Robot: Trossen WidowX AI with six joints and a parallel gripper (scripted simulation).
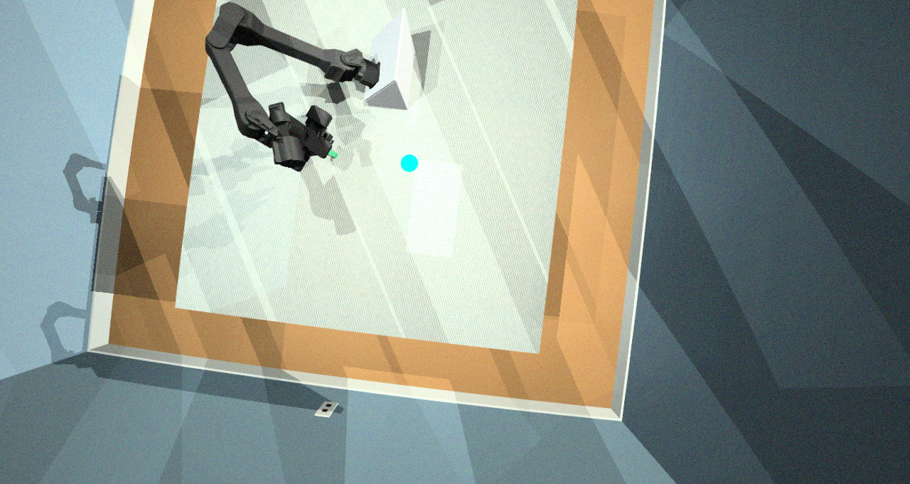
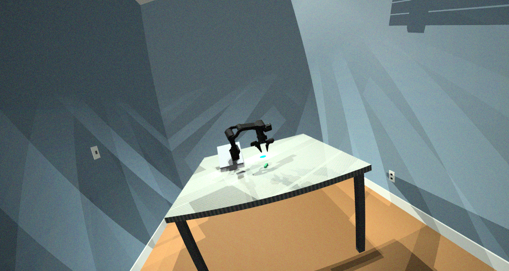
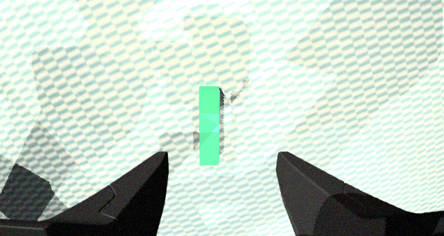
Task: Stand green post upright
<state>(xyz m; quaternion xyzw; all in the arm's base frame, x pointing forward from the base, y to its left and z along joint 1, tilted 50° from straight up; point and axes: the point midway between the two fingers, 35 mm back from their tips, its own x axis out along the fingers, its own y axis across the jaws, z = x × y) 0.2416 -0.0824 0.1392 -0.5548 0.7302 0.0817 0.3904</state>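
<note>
The green post is 20 mm behind my gripper tip, 20 mm to the right of it and 110 mm below it. The rest, counted from my gripper tip: cyan circle 20 mm ahead, 260 mm to the left, 110 mm below.
</note>
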